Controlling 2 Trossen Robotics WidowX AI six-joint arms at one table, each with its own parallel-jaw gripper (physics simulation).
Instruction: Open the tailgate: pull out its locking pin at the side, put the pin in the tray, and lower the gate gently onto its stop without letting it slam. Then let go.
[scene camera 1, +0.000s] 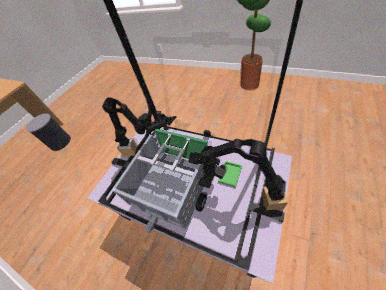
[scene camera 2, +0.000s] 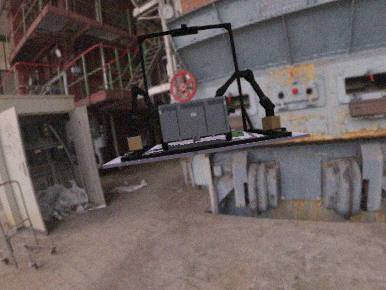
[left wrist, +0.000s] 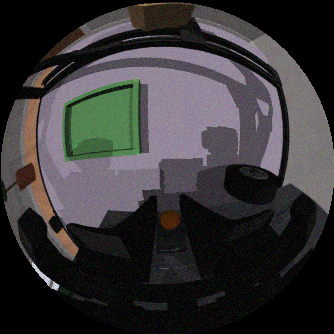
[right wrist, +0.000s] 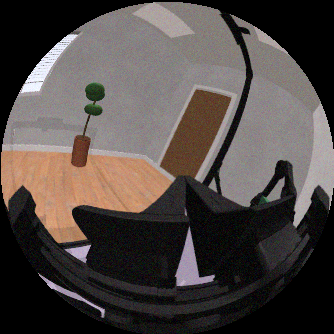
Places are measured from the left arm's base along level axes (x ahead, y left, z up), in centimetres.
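Pixels of known places: left gripper, fingertip midpoint: (scene camera 1: 210, 178) (left wrist: 167, 198); right gripper, fingertip midpoint: (scene camera 1: 176, 116) (right wrist: 182, 180); left arm's base, origin of the base link: (scene camera 1: 275, 194) (scene camera 2: 270, 116); right arm's base, origin of the base link: (scene camera 1: 124, 142) (scene camera 2: 133, 136).
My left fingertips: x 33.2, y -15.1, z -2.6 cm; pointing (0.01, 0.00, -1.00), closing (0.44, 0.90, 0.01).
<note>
For each thing: its top centre in the pictures, then the offset to it from my left fingertips. "spot": a spot on its surface instead.
- green tailgate, surface spot: (scene camera 1: 196, 147) spot: dx +5.9, dy -14.4, dz +13.6 cm
- grey trailer, middle of its top: (scene camera 1: 159, 169) (scene camera 2: 191, 102) dx +25.5, dy +1.5, dz +19.9 cm
- green tray, middle of its top: (left wrist: 90, 121) (scene camera 1: 230, 172) dx -12.8, dy -6.2, dz -6.9 cm
- black trailer wheel, middle of its top: (left wrist: 272, 194) (scene camera 1: 200, 198) dx +7.2, dy +12.4, dz +1.3 cm
- hitch bar, surface spot: (scene camera 1: 151, 223) spot: dx +35.2, dy +22.8, dz -0.7 cm
The green tailgate (scene camera 1: 196, 147) stands upright at the far end of the grey trailer (scene camera 1: 165, 209) (scene camera 2: 182, 122); a green bit also shows in the right wrist view. My left gripper (scene camera 1: 205, 182) (left wrist: 167, 198) is at the trailer's right side in scene camera 1, shut on the locking pin, whose orange round head (left wrist: 170, 220) shows between the fingers. The pin's shaft is hidden, so I cannot tell how deep it sits. The green tray (scene camera 1: 230, 174) (left wrist: 102, 120) lies flat on the table, apart from the gripper. My right gripper (scene camera 1: 172, 120) (right wrist: 182, 180) is shut and empty, beyond the trailer's far left corner.
A black trailer wheel (scene camera 1: 201, 201) (left wrist: 252, 184) is close to my left gripper. Light crossbars (scene camera 1: 172, 157) span the trailer's open top. A hitch bar (scene camera 1: 151, 223) sticks out at its near end. Black frame posts (scene camera 1: 284, 75) rise from the table's far side.
</note>
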